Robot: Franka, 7 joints.
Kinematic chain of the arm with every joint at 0, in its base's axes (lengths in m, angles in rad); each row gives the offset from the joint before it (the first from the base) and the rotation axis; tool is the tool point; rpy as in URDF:
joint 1: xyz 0 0 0.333 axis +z
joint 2: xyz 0 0 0 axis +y
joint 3: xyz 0 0 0.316 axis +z
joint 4: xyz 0.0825 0 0 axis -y
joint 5: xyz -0.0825 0 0.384 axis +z
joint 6: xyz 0 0 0 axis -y
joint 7: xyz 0.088 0 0 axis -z
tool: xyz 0 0 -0.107 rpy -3.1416 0 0
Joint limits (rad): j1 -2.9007..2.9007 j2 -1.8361..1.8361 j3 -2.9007..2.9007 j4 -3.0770..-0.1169 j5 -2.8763..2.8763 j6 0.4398..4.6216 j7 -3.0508..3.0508
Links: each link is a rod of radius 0.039 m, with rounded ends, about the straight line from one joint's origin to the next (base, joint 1, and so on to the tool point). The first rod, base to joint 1, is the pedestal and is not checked.
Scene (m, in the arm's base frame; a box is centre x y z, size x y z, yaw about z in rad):
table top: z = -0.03
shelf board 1: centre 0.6 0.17 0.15 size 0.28 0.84 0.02 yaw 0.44
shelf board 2: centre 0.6 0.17 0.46 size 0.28 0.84 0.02 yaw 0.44
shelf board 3: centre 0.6 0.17 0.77 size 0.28 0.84 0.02 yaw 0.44
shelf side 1: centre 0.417 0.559 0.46 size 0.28 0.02 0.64 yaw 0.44
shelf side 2: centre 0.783 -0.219 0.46 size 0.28 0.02 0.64 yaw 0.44
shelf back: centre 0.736 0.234 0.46 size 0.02 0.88 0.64 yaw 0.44
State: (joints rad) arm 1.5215 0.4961 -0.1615 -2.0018 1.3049 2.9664 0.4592
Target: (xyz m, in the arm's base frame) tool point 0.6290 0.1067 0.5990
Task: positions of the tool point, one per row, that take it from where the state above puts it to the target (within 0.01 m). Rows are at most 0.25 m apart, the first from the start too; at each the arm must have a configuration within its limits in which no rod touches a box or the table.
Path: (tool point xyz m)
1: 0.1051 0.5684 0.3257
2: 0.0278 0.5273 0.4014
3: -0.0375 0.4643 0.4577
4: -0.0860 0.3887 0.4912
5: -0.1155 0.3118 0.5008
6: -0.1270 0.2445 0.4891
7: -0.0304 0.3369 0.5538
8: 0.1379 0.3958 0.5864
9: 0.3394 0.3749 0.5921
10: 0.5172 0.2664 0.5899
11: 0.6290 0.1067 0.5990

